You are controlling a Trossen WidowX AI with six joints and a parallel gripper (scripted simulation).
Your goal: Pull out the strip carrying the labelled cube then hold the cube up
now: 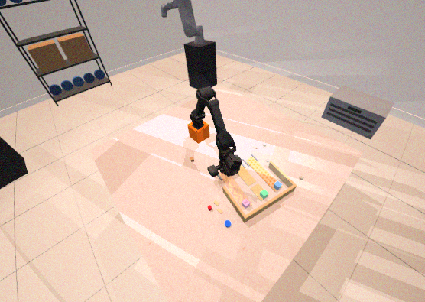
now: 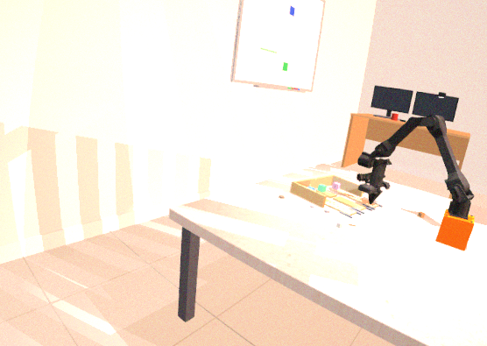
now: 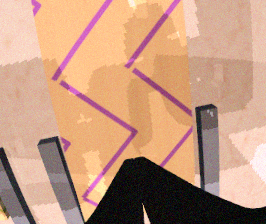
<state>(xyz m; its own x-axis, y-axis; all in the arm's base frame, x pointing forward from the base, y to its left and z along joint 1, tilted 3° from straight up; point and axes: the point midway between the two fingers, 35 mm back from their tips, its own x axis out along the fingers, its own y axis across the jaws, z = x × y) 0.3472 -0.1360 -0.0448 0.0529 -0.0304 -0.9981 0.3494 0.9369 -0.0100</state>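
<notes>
My gripper tip is 90 mm short of the strip and 30 mm to the left of it. Round my gripper tip: red piece (70 mm ahead, 200 mm to the right, 10 mm above); then blue disc (190 mm ahead, 210 mm to the right).
</notes>
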